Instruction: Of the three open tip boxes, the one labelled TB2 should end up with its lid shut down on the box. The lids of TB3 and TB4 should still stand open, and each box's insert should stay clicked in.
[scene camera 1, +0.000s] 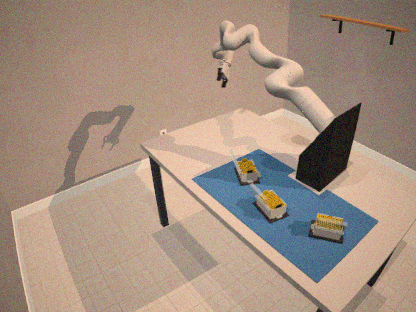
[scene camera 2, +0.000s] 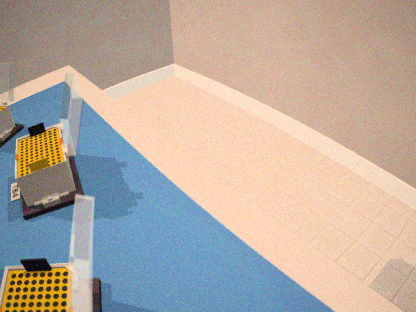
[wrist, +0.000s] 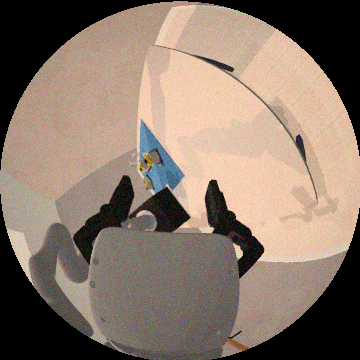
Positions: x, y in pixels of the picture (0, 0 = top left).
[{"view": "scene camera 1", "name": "tip box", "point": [314, 233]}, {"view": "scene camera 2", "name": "tip box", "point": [54, 187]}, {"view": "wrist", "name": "gripper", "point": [168, 186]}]
